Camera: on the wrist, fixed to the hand. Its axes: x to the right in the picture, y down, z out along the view.
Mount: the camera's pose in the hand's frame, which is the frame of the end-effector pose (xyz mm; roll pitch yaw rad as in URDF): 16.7 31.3 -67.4 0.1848 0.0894 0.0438
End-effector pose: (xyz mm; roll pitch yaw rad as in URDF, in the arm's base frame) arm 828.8 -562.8 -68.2 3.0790 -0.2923 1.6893
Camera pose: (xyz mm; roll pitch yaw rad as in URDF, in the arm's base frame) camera 856.1 -563.5 2.9 -3.0077 -0.3840 1.6484
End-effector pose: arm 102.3 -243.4 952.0 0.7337 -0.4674 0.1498
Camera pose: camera 119.8 -171.6 933.5 0.8726 -0.4282 0.2513
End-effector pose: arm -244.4 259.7 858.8 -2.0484 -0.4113 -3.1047
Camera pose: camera -261.2 333.4 868.4 -1.8221 -0.4114 3.0699
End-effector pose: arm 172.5 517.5 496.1 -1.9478 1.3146 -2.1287
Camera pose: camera 109.5 556.7 478.9 -2.1368 1.3036 -2.5134
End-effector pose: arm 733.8 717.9 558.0 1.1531 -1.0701 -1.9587
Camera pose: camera 800.0 683.4 573.3 1.1551 -1.0647 -1.7524
